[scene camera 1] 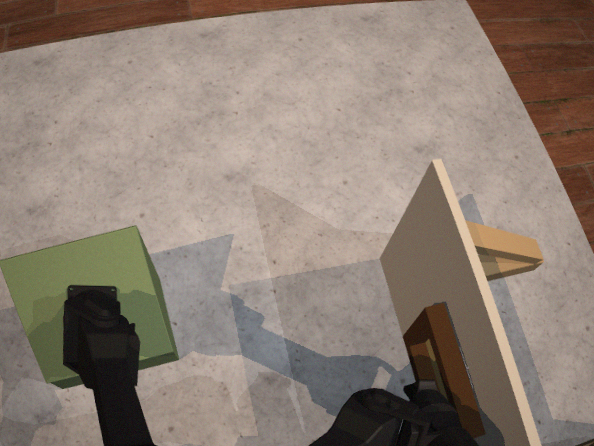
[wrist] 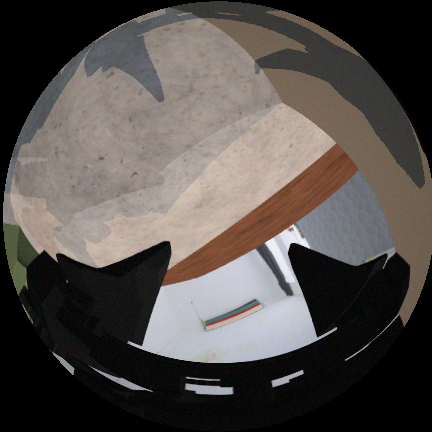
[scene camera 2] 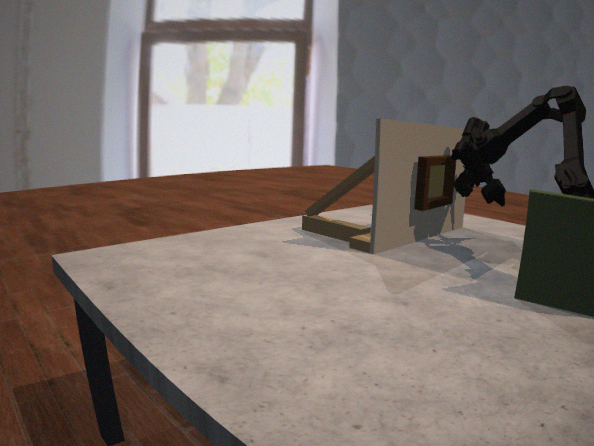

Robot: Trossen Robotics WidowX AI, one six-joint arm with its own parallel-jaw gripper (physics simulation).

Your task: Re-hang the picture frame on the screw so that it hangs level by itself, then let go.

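Seen in the pictures: gripper, fingertip midpoint: (wrist: 232, 249); arm's base, origin of the base link: (scene camera 1: 92, 308) (scene camera 2: 575, 227).
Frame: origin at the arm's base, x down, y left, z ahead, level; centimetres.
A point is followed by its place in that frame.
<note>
The picture frame (scene camera 1: 451, 357) {x -8.3, y -11.7, z 43.4 cm} (scene camera 2: 423, 186) {x -1.2, y -5.3, z 42.0 cm} has thick brown wooden bars around an olive picture. It is upright at the face of the beige panel (scene camera 1: 425, 240) (scene camera 2: 395, 200) (wrist: 400, 215), above the table, and looks roughly level in scene camera 2. Its back seems close to the panel; contact cannot be told. The frame does not show in the wrist view. The screw does not show in these views. My gripper (scene camera 2: 480, 192) (wrist: 232, 249) {x 1.6, y -32.9, z 35.1 cm} is open with nothing between its fingers. It is in front of the panel, by the frame's right side in scene camera 2, where my wrist overlaps the frame's edge.
Wooden braces (scene camera 1: 505, 242) {x 0.2, y 5.8, z 58.9 cm} (scene camera 2: 332, 227) {x 10.9, y 8.0, z 59.6 cm} stand behind the panel. A green block (scene camera 1: 100, 260) {x -4.2, y 5.0, z 2.0 cm} (scene camera 2: 555, 250) {x 3.4, y 7.6, z 0.8 cm} (wrist: 10, 250) stands under my arm's base, facing the panel. Both stand on the stone-patterned table (scene camera 1: 200, 125) {x 13.5, y 38.4, z 14.0 cm} (scene camera 2: 300, 310) {x 13.5, y 42.4, z 26.5 cm} (wrist: 125, 140) {x 13.5, y -26.3, z 32.8 cm}. My arm reaches across towards the panel.
</note>
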